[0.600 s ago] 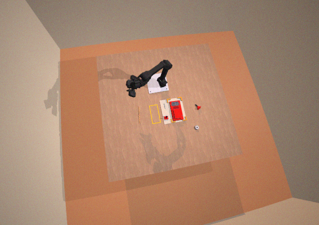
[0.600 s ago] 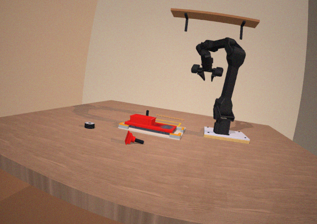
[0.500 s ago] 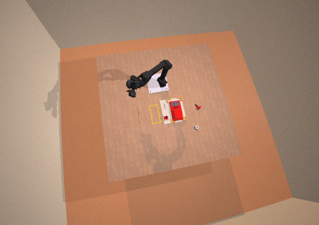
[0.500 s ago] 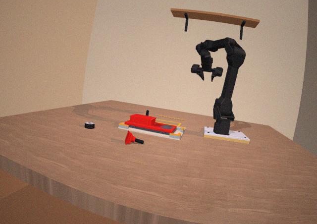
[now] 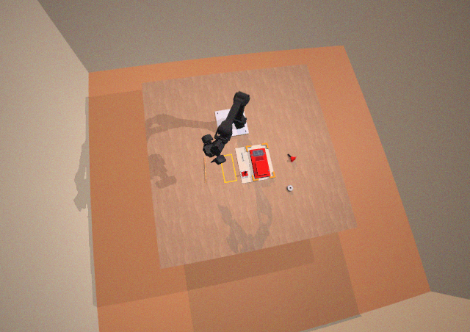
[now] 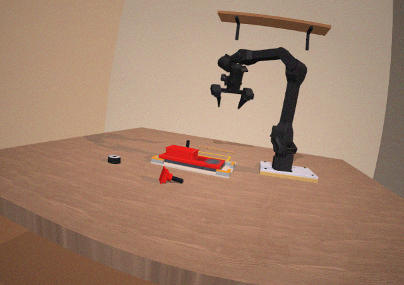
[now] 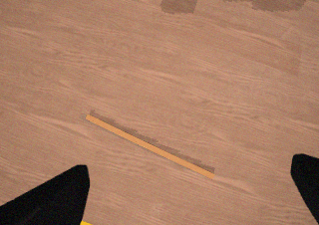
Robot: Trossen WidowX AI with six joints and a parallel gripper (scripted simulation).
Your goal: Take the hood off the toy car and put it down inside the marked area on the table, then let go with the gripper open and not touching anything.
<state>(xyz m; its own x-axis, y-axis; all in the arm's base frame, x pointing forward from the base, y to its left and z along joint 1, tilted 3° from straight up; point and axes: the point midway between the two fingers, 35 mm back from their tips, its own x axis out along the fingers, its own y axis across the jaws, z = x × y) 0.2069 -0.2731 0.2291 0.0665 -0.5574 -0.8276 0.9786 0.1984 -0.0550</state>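
Now: the red hood 330 mm to the left of my gripper tip, 160 mm below it and 140 mm ahead of it. From my gripper tip the other things lie so: thin stick (200 mm below, 30 mm to the right, 30 mm ahead).
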